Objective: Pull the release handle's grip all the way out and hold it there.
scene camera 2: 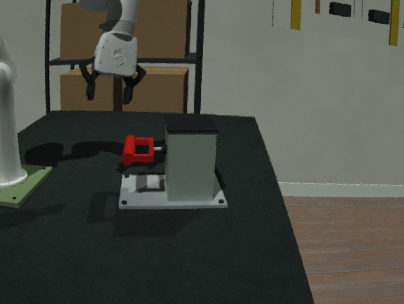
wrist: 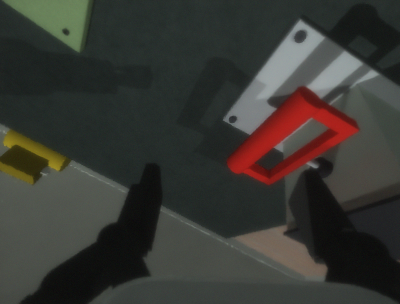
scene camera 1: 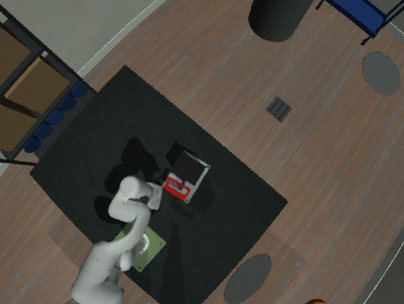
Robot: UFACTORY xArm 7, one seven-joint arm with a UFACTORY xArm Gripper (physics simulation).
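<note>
The release handle's red grip (scene camera 1: 176, 193) (scene camera 2: 129, 150) (wrist: 272, 130) is a rectangular loop with a thick round bar. A short pale rod joins it to the side of the grey housing (scene camera 2: 191, 165) (wrist: 345, 175), which has a black top and stands on a white base plate (scene camera 2: 131, 189) (wrist: 280, 70). A small gap shows between loop and housing. My gripper (scene camera 2: 109, 99) (wrist: 227, 183) is open and empty, fingers pointing down. In scene camera 2 it shows higher than the grip and to its left. In the wrist view the grip is beyond the fingertips, toward the right finger.
The arm's green mounting plate (scene camera 1: 155, 245) (scene camera 2: 37, 180) (wrist: 60, 20) lies on the dark table (scene camera 1: 240, 200) (scene camera 2: 210, 250). A shelf rack (scene camera 2: 198, 75) with brown boxes (scene camera 2: 155, 92) stands behind the table. A yellow object (wrist: 37, 150) shows at the left of the wrist view.
</note>
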